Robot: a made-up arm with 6 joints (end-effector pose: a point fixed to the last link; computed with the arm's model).
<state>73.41 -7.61 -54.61 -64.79 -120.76 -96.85</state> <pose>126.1 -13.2 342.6 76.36 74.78 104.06</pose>
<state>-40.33 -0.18 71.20 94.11 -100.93 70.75</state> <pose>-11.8 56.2 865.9 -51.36 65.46 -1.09</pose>
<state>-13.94 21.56 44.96 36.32 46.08 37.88</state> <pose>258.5 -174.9 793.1 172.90 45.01 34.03</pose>
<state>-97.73 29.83 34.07 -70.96 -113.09 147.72</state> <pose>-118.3 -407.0 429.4 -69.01 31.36 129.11</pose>
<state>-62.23 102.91 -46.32 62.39 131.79 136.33</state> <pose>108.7 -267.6 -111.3 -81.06 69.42 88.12</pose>
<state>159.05 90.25 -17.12 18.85 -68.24 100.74</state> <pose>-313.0 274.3 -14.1 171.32 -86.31 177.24</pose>
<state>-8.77 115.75 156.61 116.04 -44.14 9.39</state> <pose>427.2 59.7 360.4 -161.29 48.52 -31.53</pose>
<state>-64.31 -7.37 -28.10 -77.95 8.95 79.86</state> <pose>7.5 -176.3 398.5 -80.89 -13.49 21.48</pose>
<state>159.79 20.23 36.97 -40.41 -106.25 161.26</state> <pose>-281.6 258.4 555.2 -27.18 24.95 43.82</pose>
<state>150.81 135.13 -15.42 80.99 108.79 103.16</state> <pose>-149.4 81.1 -270.2 -95.27 27.38 -40.70</pose>
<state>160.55 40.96 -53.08 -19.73 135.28 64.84</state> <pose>-157.9 230.2 312.8 -147.74 42.26 -159.46</pose>
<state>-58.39 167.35 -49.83 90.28 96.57 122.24</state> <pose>-50.9 173.3 -118.6 -97.49 -21.43 124.33</pose>
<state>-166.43 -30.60 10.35 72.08 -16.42 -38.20</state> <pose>124.4 49.5 870.2 -131.47 9.83 -91.26</pose>
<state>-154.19 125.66 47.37 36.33 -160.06 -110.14</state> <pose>-508.1 -97.4 -129.4 -162.36 26.81 107.96</pose>
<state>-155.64 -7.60 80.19 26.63 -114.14 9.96</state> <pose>41.1 193.3 826.3 -72.76 -8.62 -86.97</pose>
